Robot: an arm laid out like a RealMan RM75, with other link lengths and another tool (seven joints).
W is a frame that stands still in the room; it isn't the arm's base.
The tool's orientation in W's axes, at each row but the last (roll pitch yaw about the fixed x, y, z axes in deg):
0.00 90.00 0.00
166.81 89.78 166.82
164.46 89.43 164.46
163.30 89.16 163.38
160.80 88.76 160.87
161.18 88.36 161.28
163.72 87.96 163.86
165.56 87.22 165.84
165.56 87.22 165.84
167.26 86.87 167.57
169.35 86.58 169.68
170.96 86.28 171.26
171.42 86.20 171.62
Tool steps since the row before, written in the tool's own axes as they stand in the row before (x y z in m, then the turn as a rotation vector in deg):
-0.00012 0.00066 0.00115 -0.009 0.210 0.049
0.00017 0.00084 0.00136 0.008 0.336 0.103
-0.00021 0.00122 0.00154 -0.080 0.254 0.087
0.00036 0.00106 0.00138 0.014 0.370 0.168
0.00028 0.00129 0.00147 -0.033 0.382 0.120
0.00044 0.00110 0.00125 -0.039 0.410 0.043
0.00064 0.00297 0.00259 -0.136 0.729 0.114
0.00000 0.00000 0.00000 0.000 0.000 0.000
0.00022 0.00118 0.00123 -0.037 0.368 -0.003
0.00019 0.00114 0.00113 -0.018 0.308 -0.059
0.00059 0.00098 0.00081 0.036 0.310 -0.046
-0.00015 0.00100 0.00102 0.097 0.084 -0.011
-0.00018 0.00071 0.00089 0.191 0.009 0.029
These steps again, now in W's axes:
0.00115 0.00066 0.00012 0.049 0.210 0.009
0.00136 0.00084 -0.00017 0.103 0.336 -0.008
0.00154 0.00122 0.00020 0.088 0.254 0.080
0.00137 0.00106 -0.00037 0.167 0.370 -0.015
0.00146 0.00129 -0.00030 0.120 0.382 0.033
0.00124 0.00111 -0.00046 0.043 0.410 0.042
0.00256 0.00298 -0.00070 0.117 0.728 0.139
0.00000 0.00000 0.00000 0.000 0.000 0.000
0.00121 0.00119 -0.00026 -0.003 0.368 0.042
0.00111 0.00115 -0.00024 -0.060 0.307 0.025
0.00077 0.00099 -0.00063 -0.050 0.310 -0.030
0.00102 0.00100 0.00009 -0.018 0.085 -0.095
0.00090 0.00071 0.00013 0.016 0.011 -0.192

